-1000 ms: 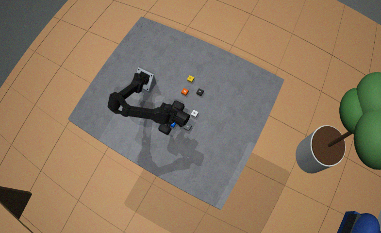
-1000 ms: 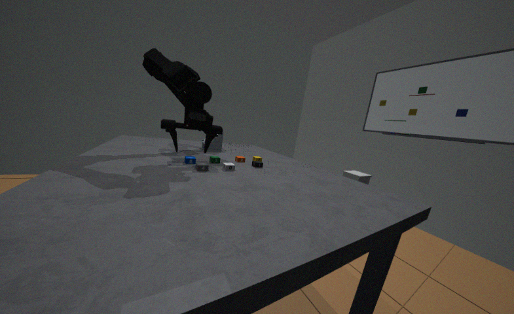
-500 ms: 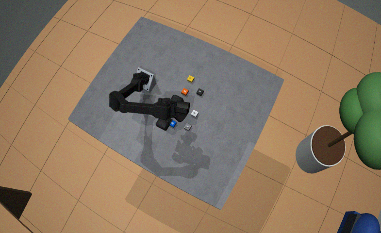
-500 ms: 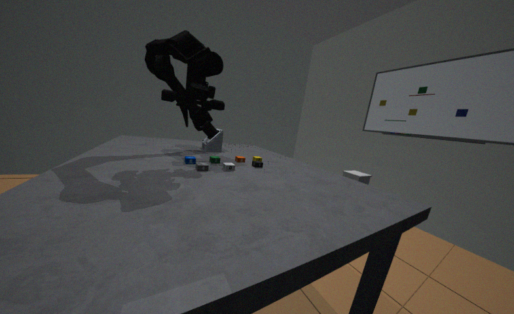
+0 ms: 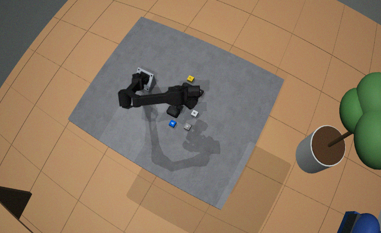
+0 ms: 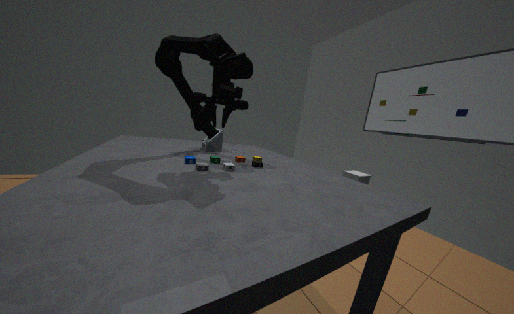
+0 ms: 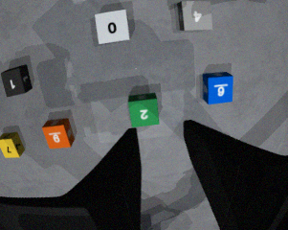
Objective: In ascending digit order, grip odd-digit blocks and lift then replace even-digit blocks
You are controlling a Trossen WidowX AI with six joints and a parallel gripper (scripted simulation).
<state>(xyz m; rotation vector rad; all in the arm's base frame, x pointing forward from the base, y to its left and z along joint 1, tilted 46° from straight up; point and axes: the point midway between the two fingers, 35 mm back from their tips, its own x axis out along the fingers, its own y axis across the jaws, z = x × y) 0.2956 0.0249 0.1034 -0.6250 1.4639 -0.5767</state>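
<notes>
My gripper tip is now 7 cm past the yellow block, 21 cm to the right of it and 12 cm above it. From my gripper tip the other things lie so: green block marked 2: 4 cm behind, 1 cm to the left, 12 cm below; then white block marked 0: 6 cm ahead, 3 cm to the left, 12 cm below; then blue block: 2 cm behind, 8 cm to the right, 12 cm below.
</notes>
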